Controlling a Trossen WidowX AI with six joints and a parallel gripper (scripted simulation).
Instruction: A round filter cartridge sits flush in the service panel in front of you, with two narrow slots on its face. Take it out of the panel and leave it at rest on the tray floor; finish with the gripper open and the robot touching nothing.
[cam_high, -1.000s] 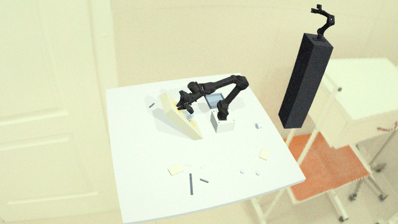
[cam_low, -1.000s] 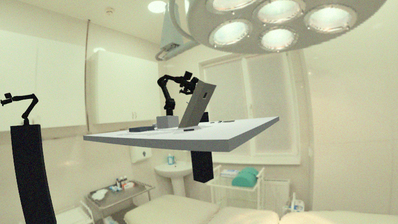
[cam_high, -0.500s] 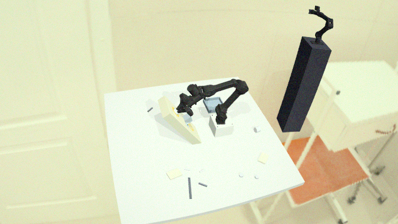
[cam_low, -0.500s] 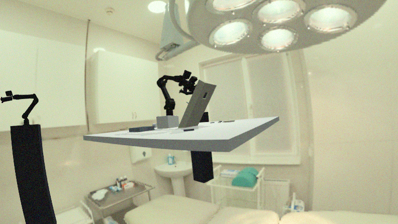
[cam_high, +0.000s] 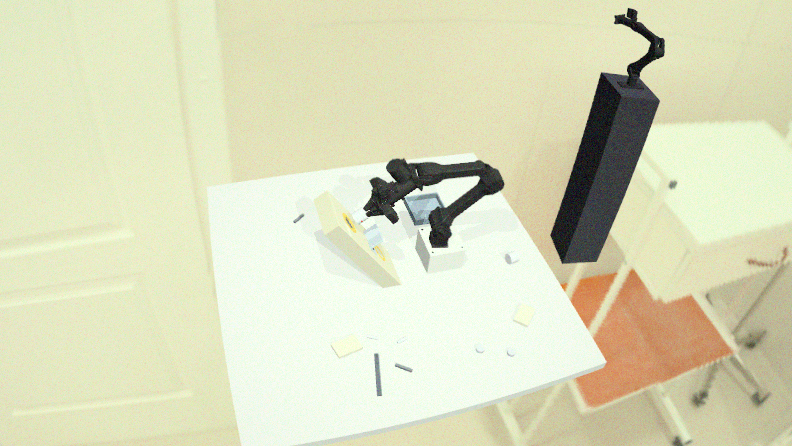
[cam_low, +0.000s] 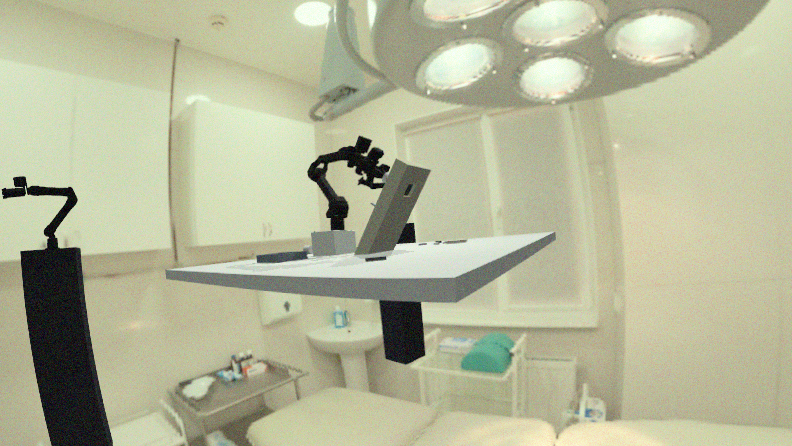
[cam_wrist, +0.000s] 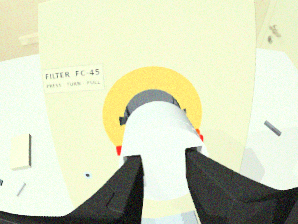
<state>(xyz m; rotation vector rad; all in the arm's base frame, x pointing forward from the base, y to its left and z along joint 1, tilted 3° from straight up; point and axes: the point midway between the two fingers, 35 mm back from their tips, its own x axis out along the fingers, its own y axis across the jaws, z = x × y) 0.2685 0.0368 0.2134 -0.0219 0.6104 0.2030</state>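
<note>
Now: the round white filter cartridge 10 mm below my gripper tip and 10 mm ahead of it. The rest, counted from my gripper tip: cream service panel: 110 mm below, 10 mm ahead; blue-grey tray: 340 mm to the right, 310 mm behind, 290 mm below.
</note>
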